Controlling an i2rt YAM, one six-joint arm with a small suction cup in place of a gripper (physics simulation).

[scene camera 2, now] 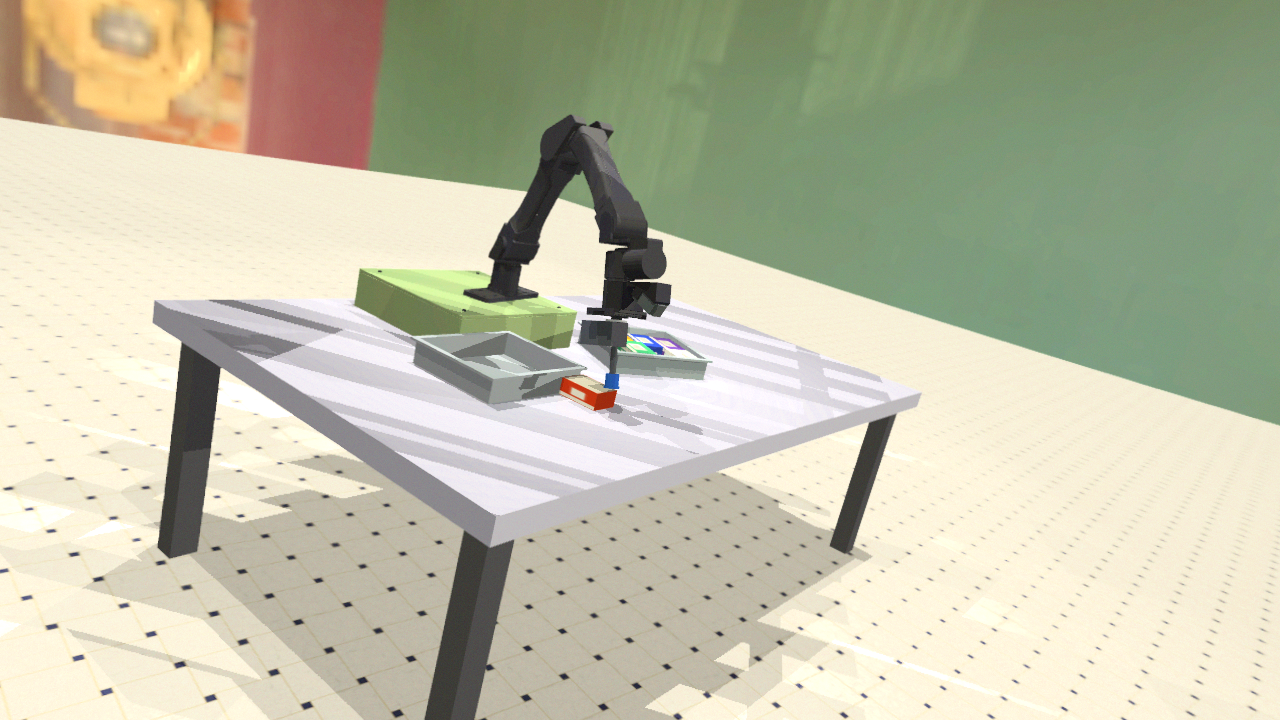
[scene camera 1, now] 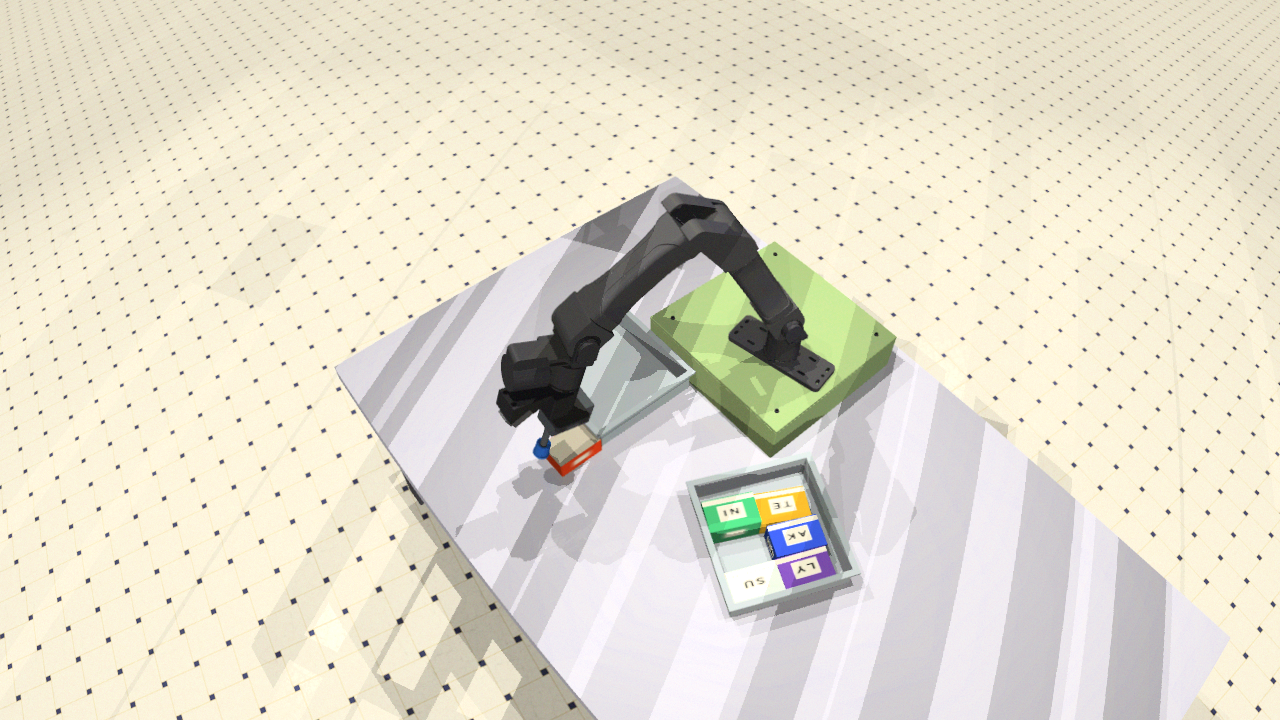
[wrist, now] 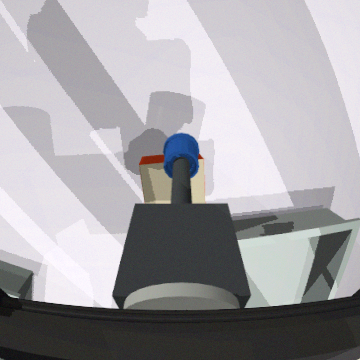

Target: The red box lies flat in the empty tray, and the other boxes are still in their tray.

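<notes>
I can see a grey tray [scene camera 1: 797, 470]. There is a grey tray [scene camera 2: 499, 366] in view as well, and my suction cup [scene camera 2: 611, 380] is 23 cm from the middle of that tray, level with it. My suction cup carries nothing. Scene camera 1 shows my suction cup [scene camera 1: 539, 452] too, and the wrist view also shows my suction cup [wrist: 178, 142].
</notes>
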